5 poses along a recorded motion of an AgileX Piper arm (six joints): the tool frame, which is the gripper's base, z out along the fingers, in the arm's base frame.
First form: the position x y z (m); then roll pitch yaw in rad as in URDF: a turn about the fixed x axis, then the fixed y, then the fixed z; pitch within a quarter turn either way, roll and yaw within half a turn.
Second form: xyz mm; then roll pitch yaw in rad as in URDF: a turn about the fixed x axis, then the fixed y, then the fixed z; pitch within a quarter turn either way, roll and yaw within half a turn. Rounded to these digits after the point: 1 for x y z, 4 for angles.
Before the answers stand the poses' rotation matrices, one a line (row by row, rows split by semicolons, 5 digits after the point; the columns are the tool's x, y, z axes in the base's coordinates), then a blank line. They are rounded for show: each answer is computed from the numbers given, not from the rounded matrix.
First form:
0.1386 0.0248 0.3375 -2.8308 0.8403 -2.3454
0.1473 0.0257 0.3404 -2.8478 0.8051 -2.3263
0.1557 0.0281 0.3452 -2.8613 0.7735 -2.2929
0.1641 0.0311 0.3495 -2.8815 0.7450 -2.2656
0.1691 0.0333 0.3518 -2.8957 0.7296 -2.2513
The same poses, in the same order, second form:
-0.46669 -0.52114 0.71457; -0.47687 0.82872 0.29294; -0.74484 -0.20405 -0.63527
-0.47519 -0.55360 0.68391; -0.50448 0.80824 0.30372; -0.72090 -0.20069 -0.66334
-0.47290 -0.59339 0.65135; -0.53690 0.78020 0.32097; -0.69864 -0.19793 -0.68755
-0.47063 -0.63072 0.61701; -0.56468 0.75264 0.33864; -0.67797 -0.18904 -0.71036
-0.46902 -0.65179 0.59598; -0.57940 0.73638 0.34936; -0.66657 -0.18146 -0.72302

138.6 24.8 337.5 -2.8308 0.8403 -2.3454
147.3 25.7 340.4 -2.8478 0.8051 -2.3263
155.7 28.1 345.2 -2.8613 0.7735 -2.2929
164.1 31.1 349.5 -2.8815 0.7450 -2.2656
169.1 33.3 351.8 -2.8957 0.7296 -2.2513

